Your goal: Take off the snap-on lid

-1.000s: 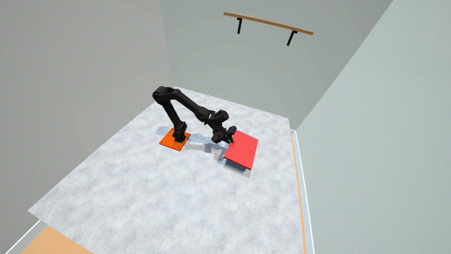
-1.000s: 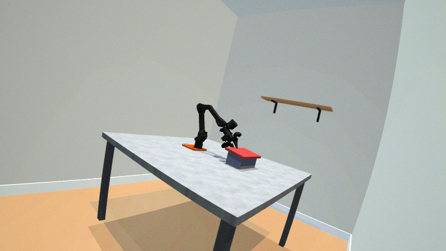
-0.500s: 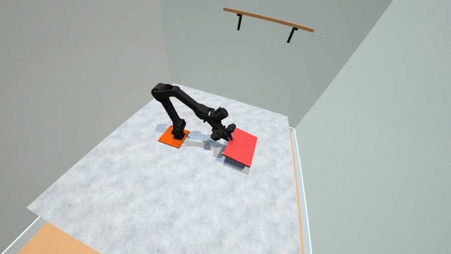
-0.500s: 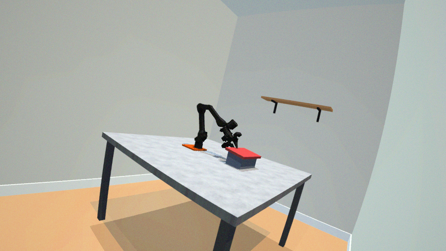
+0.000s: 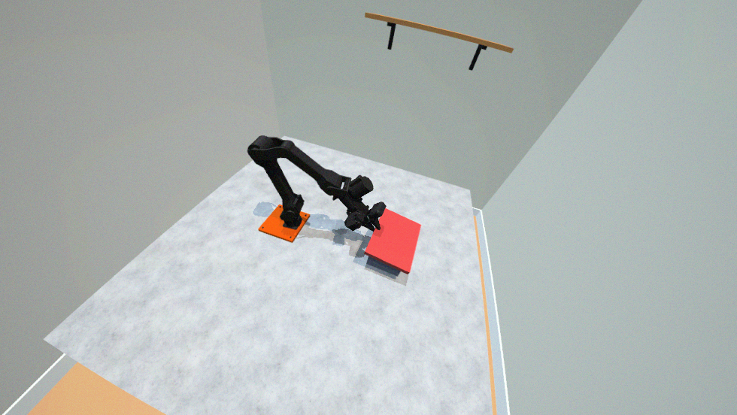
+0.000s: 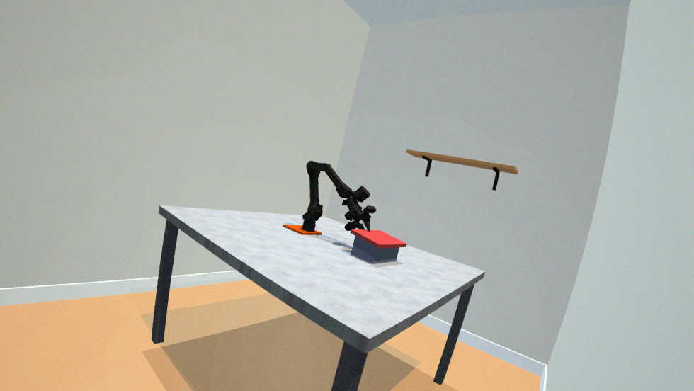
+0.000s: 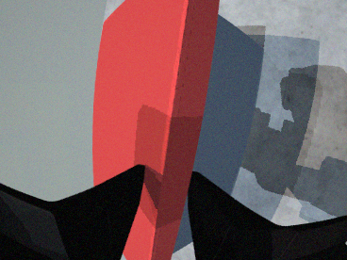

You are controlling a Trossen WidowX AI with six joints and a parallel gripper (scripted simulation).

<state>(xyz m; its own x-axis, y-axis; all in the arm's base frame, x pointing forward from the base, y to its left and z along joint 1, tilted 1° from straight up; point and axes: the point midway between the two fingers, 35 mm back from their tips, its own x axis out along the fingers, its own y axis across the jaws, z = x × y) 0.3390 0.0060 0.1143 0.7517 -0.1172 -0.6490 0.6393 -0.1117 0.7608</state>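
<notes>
Now: the red lid 80 mm ahead of my gripper tip and 10 mm to the right of it. From my gripper tip the other things lie so: storage box: 70 mm ahead, 10 mm to the right, 60 mm below.
</notes>
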